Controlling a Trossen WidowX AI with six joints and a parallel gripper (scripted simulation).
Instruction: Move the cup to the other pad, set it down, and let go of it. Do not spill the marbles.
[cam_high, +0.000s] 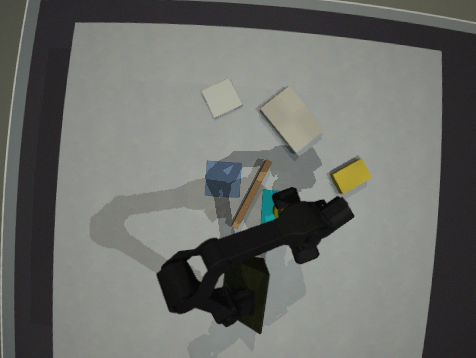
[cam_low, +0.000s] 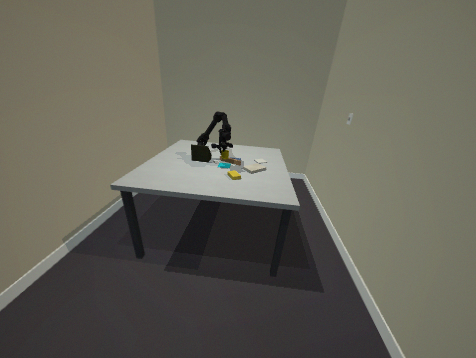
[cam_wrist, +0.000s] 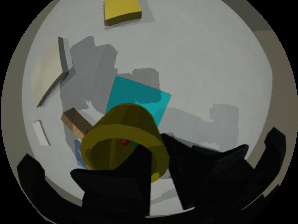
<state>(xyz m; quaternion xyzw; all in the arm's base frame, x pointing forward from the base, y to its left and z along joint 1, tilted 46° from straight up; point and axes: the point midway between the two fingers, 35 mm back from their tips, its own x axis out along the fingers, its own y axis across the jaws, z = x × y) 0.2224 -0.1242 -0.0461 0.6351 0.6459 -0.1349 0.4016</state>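
Right now my gripper tip is 3 cm short of the cyan pad, 1 cm to the right of it and 11 cm above it. The rest, counted from my gripper tip: cup (2 cm ahead, 1 cm to the left); wooden bar (7 cm ahead, 10 cm to the left, 9 cm below); blue pad (12 cm ahead, 19 cm to the left, 11 cm below).
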